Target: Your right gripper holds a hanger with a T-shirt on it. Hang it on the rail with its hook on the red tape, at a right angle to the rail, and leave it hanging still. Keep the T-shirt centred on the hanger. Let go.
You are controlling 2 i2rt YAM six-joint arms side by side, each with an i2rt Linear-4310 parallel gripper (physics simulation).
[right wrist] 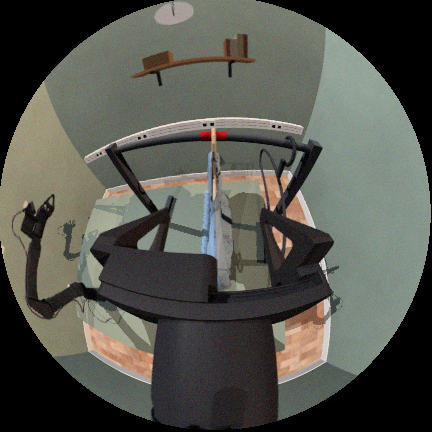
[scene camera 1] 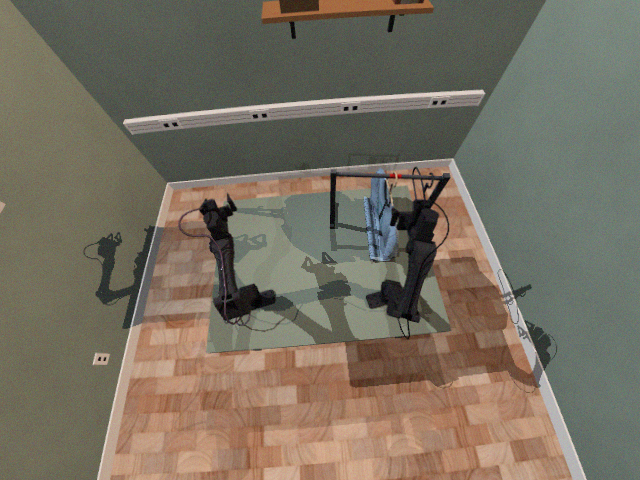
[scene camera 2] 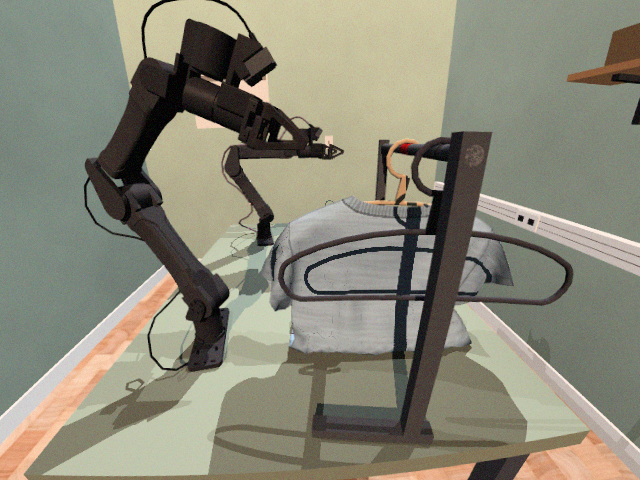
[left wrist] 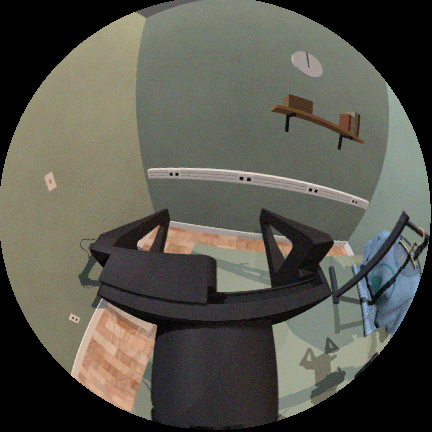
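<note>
The wooden hanger point(scene camera 2: 401, 192) point(right wrist: 214, 145) hangs with its hook over the red tape point(scene camera 2: 405, 148) point(right wrist: 206, 135) on the dark rail point(scene camera 1: 356, 175) point(right wrist: 170, 143). In the right wrist view it runs about square to the rail. The T-shirt point(scene camera 1: 379, 227) point(scene camera 2: 346, 279) point(left wrist: 385, 285) point(right wrist: 210, 240) hangs on it, blue on one side and grey in scene camera 2, with the hanger's neck near the collar's middle. My right gripper point(right wrist: 214, 212) is open and empty, apart from hanger and shirt on the arms' side. My left gripper point(left wrist: 214, 213) point(scene camera 2: 338, 151) is open and empty, far from the rail.
A dark hanger point(scene camera 2: 570, 271) hangs on the rail near its end post point(scene camera 2: 447, 289), at the right in scene camera 1. The rail's other post point(scene camera 1: 333, 204) stands at the shirt's other side. A wooden shelf point(scene camera 1: 351, 10) is on the back wall above a white socket strip point(scene camera 1: 305, 110).
</note>
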